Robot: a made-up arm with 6 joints. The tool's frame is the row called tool. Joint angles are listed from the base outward.
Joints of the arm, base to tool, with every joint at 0 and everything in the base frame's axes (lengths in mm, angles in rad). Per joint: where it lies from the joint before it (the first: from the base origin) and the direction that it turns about. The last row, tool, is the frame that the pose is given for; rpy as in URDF.
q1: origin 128.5 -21.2 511.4 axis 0 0 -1
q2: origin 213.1 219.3 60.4 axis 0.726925 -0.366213 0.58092
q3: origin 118 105 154.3 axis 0.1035 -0.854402 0.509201
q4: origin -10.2 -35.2 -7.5 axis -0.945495 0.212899 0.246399
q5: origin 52.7 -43.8 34.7 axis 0 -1 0
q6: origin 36.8 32.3 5.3 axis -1 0 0
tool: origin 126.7 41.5 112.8 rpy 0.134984 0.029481 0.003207
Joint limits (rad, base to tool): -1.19..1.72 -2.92..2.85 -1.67..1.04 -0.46..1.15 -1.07..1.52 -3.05..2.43
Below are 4 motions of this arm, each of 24 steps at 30 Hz.
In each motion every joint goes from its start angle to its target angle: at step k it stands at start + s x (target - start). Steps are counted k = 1, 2, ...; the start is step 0. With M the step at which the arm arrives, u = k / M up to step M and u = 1 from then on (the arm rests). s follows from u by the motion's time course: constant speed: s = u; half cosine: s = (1 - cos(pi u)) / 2; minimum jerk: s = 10 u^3 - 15 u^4 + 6 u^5.
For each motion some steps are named. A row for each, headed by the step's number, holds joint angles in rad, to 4 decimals.
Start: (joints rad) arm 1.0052 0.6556 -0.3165 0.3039 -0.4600 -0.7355
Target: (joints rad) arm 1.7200 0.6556 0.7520 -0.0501 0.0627 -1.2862
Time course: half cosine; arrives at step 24
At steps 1, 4, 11, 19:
1: 1.0083 0.6556 -0.3119 0.3024 -0.4578 -0.7379
4: 1.0531 0.6556 -0.2449 0.2802 -0.4250 -0.7724
11: 1.3159 0.6556 0.1480 0.1500 -0.2328 -0.9749
19: 1.6461 0.6556 0.6416 -0.0135 0.0087 -1.2293

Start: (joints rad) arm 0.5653 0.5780 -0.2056 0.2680 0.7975 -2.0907
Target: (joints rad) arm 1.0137 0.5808 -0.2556 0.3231 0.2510 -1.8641
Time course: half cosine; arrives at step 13
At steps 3, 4, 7, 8, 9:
3: 0.6217 0.5784 -0.2119 0.2749 0.7288 -2.0622
4: 0.6621 0.5786 -0.2164 0.2799 0.6795 -2.0418
7: 0.8165 0.5796 -0.2336 0.2989 0.4913 -1.9637
8: 0.8690 0.5799 -0.2395 0.3053 0.4274 -1.9372
9: 0.9169 0.5802 -0.2448 0.3112 0.3690 -1.9130

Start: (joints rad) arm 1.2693 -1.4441 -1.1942 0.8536 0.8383 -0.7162
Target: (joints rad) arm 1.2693 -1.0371 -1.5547 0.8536 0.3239 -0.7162
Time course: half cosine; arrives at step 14
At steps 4, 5, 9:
4: 1.2693 -1.3675 -1.2621 0.8536 0.7415 -0.7162
5: 1.2693 -1.3289 -1.2962 0.8536 0.6927 -0.7162
9: 1.2693 -1.1523 -1.4527 0.8536 0.4695 -0.7162

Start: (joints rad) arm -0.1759 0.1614 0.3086 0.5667 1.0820 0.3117
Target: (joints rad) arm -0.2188 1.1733 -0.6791 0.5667 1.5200 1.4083
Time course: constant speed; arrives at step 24
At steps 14, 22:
14: -0.2009 0.7517 -0.2676 0.5667 1.3375 0.9514
22: -0.2152 1.0890 -0.5968 0.5667 1.4835 1.3169

